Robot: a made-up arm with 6 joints. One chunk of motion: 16 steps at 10 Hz.
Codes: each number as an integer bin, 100 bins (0 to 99) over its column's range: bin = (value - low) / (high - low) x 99, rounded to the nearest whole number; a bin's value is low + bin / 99 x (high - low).
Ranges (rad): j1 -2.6..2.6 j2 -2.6..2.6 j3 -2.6..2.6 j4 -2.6..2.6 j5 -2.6..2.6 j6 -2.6..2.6
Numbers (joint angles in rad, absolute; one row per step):
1: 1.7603 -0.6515 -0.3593 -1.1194 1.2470 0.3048
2: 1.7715 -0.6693 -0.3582 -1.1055 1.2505 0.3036
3: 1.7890 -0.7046 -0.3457 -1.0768 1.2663 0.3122
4: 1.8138 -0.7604 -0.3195 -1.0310 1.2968 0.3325
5: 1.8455 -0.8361 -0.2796 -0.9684 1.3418 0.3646
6: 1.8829 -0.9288 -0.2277 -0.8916 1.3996 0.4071
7: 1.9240 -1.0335 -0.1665 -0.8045 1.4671 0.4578
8: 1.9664 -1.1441 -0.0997 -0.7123 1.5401 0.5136
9: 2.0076 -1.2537 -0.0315 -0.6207 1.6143 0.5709
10: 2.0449 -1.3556 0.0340 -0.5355 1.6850 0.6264
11: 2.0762 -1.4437 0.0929 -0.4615 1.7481 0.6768
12: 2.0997 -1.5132 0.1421 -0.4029 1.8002 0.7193
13: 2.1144 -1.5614 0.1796 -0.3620 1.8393 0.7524
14: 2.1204 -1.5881 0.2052 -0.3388 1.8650 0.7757
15: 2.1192 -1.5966 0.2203 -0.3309 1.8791 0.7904
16: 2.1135 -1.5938 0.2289 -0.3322 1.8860 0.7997
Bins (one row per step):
1: 83 37 43 28 73 55
2: 83 37 43 28 73 55
3: 84 36 43 29 74 55
4: 84 35 43 30 74 56
5: 85 34 44 31 75 56
6: 85 32 45 33 76 57
7: 86 30 46 34 77 58
8: 87 28 48 36 79 59
9: 88 26 49 38 80 60
10: 88 24 50 39 82 61
11: 89 22 51 41 83 62
12: 89 21 52 42 84 63
13: 90 20 53 43 85 64
14: 90 19 53 43 85 64
15: 90 19 54 43 85 65
16: 90 19 54 43 85 65

